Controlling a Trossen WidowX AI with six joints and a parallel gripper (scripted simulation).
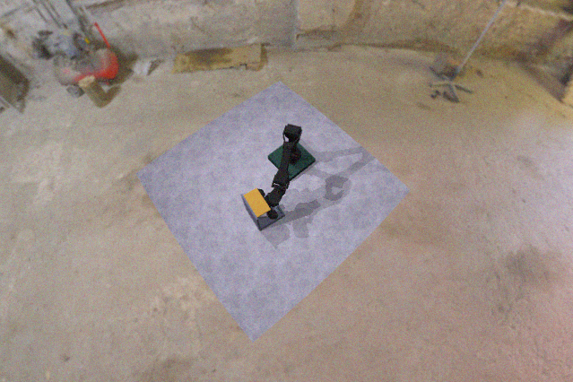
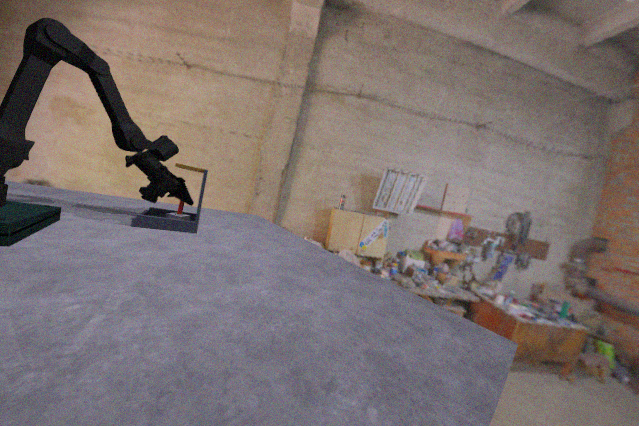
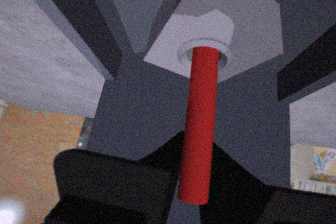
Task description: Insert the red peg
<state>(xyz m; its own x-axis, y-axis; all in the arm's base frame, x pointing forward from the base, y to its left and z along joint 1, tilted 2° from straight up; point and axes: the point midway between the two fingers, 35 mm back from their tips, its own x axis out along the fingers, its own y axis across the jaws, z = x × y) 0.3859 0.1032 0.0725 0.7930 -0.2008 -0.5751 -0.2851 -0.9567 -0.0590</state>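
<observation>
Right now my gripper tip is 3 cm past the red peg, 1 cm to the right of it and 1 cm above it. Also, from my gripper tip: back wall 3 cm above, 2 cm ahead, 1 cm to the right; roof 12 cm above, 2 cm behind.
</observation>
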